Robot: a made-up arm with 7 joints.
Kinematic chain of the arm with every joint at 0, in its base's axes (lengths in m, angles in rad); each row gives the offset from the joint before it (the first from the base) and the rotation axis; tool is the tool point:
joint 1: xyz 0 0 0.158 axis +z
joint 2: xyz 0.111 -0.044 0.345 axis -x
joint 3: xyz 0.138 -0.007 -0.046 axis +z
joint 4: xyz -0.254 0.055 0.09 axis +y
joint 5: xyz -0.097 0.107 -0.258 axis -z
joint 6: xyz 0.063 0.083 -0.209 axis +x
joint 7: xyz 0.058 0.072 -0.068 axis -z
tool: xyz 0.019 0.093 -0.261
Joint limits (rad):
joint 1: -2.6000..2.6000
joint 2: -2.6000..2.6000
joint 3: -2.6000..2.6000
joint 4: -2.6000..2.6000
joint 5: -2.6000..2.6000
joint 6: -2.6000..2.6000
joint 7: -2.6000..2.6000
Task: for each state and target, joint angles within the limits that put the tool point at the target. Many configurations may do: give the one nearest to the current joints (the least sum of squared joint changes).
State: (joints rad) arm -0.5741 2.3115 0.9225 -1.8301 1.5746 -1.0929 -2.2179
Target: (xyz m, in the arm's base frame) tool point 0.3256 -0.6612 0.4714
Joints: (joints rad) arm -0.5150 2.5163 0.4577 -1.5527 1.5954 -0.8000 -2.1095
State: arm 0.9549 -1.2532 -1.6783 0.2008 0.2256 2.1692 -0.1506
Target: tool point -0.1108 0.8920 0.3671
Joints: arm 1.4720 -1.1192 -2.0161 0.2158 0.0746 1.5251 -0.1350
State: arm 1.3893 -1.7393 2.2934 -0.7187 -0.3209 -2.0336 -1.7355
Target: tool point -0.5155 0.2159 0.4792
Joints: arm 1.8993 -1.5843 2.2409 -0.3629 -0.1634 -1.6355 -1.6419
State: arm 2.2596 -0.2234 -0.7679 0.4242 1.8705 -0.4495 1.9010
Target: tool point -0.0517 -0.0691 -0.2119
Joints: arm 2.2322 -0.0121 -0.5913 -0.1846 1.4805 -0.6586 1.9408
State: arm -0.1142 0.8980 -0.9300 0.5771 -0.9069 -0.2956 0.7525
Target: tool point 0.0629 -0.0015 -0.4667
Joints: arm -0.1094 0.7589 -0.8301 0.5107 -0.8455 -0.4687 0.8038
